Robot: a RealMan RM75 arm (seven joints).
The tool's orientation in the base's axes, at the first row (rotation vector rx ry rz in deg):
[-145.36, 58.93, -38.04]
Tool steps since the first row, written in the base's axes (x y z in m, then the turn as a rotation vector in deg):
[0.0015, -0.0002, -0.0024, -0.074, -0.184, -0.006]
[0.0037, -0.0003, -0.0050, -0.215, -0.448, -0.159]
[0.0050, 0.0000, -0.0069, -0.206, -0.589, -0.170]
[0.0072, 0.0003, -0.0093, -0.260, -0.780, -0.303]
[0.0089, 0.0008, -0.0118, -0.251, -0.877, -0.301]
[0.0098, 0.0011, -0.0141, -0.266, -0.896, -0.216]
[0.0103, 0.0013, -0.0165, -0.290, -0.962, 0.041]
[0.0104, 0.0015, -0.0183, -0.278, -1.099, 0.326]
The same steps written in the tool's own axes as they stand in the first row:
[0.0004, 0.0004, 0.0028, 0.083, 0.171, -0.056]
[0.0011, 0.0004, 0.0061, 0.137, 0.502, -0.034]
[0.0011, 0.0003, 0.0084, 0.241, 0.599, -0.037]
[0.0016, 0.0000, 0.0117, 0.304, 0.822, 0.023]
[0.0015, -0.0002, 0.0147, 0.380, 0.882, 0.015]
[0.0012, 0.0001, 0.0172, 0.409, 0.865, -0.067]
[0.0007, 0.0008, 0.0195, 0.517, 0.807, -0.303]
[0.0001, 0.0014, 0.0211, 0.708, 0.765, -0.553]

